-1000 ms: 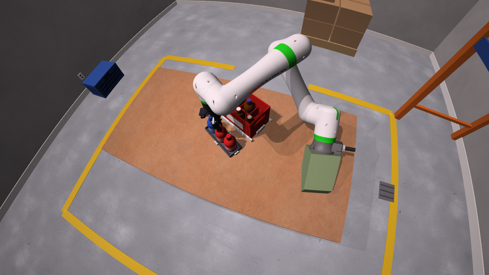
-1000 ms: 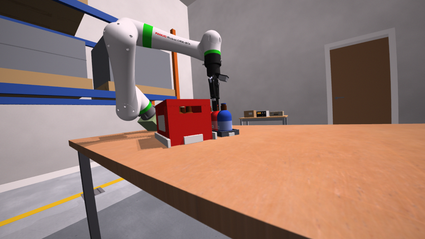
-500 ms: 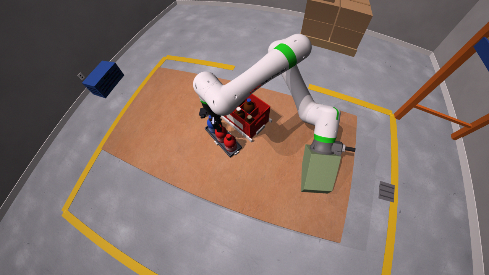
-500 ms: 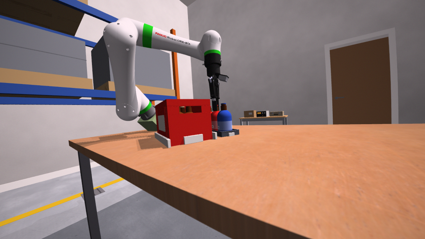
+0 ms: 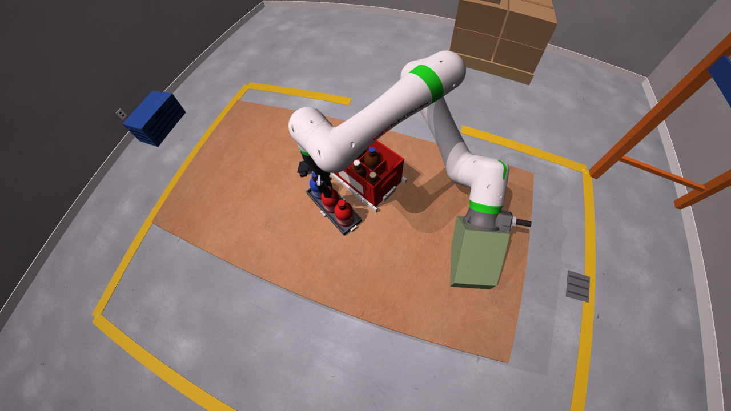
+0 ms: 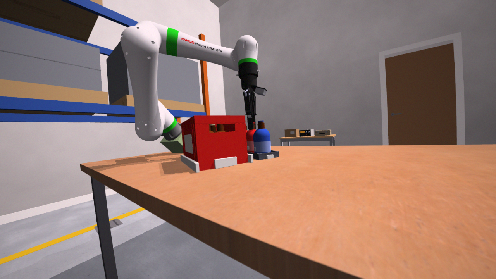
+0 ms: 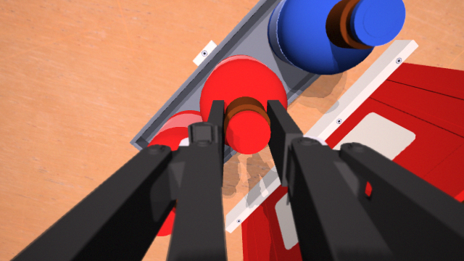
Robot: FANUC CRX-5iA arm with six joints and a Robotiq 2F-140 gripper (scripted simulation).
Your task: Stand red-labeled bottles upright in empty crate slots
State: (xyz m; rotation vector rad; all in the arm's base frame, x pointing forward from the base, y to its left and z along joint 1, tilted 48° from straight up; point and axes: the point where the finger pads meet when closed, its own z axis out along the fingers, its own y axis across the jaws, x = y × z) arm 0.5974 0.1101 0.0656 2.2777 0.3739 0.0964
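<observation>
My hand is 80 mm short of the blue-labeled bottle, 50 mm to the left of it and 80 mm above it. Also, from my hand: grey tray: 150 mm below; red crate: 90 mm behind, 190 mm to the right, 80 mm below.
</observation>
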